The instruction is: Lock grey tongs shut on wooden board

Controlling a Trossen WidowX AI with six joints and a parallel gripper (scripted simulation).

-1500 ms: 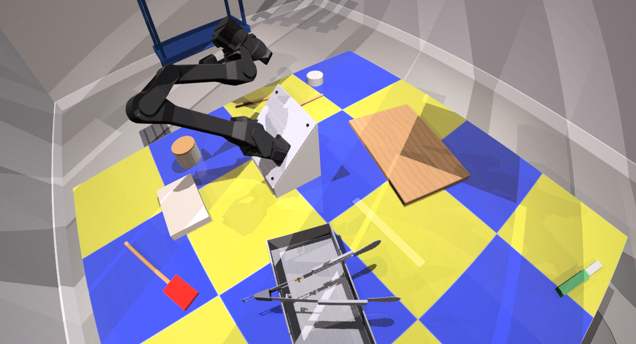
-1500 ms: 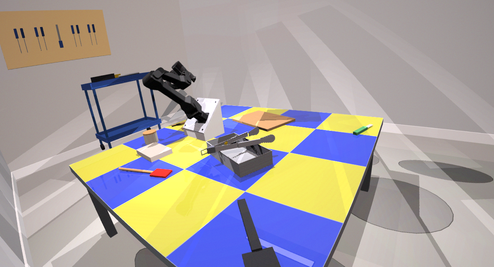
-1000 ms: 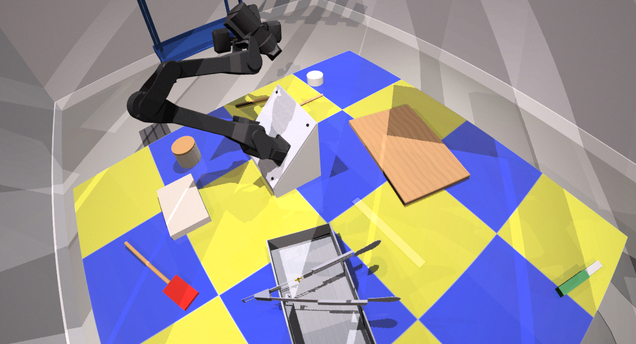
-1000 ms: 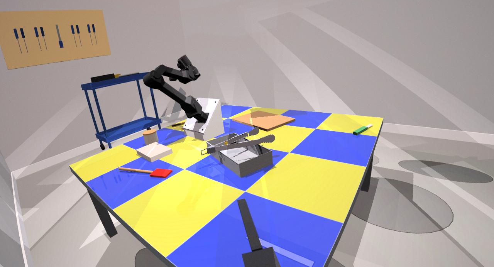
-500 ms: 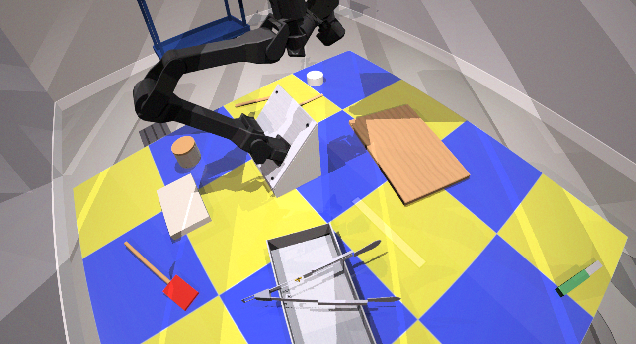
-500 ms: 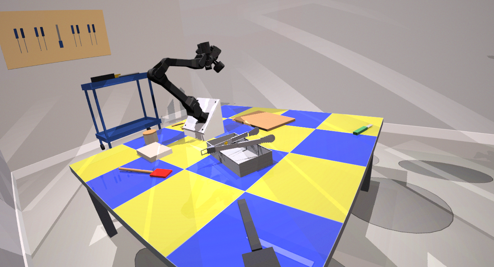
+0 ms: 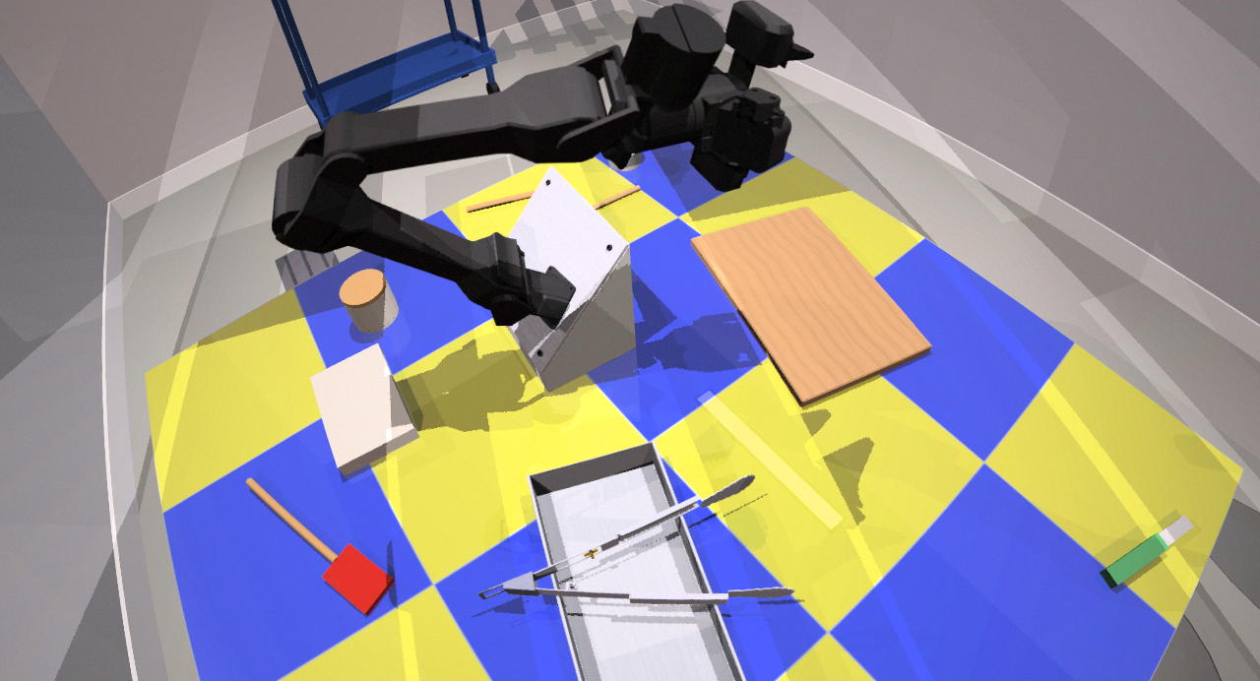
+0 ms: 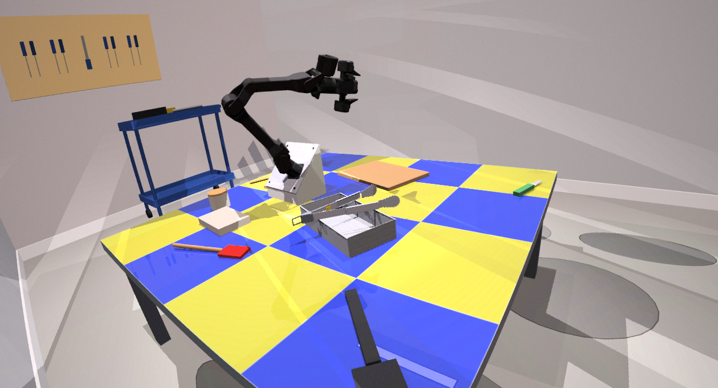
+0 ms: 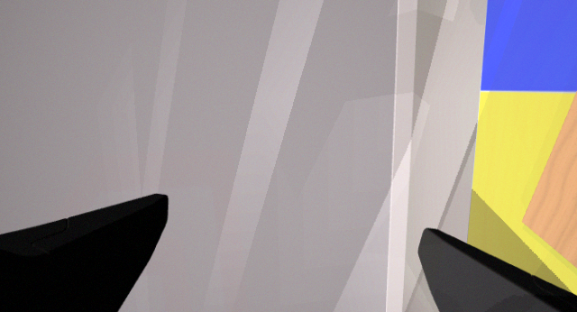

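My gripper tip is 14 cm short of the yellow lock piece, 39 cm to the left of it and 33 cm above it. From my gripper tip the other things lie so: wooden board 2 cm behind, 12 cm to the left, 39 cm below; then tong arm 22 cm ahead, 36 cm to the right, 33 cm below; then grey roasting tin 18 cm ahead, 37 cm to the right, 37 cm below.
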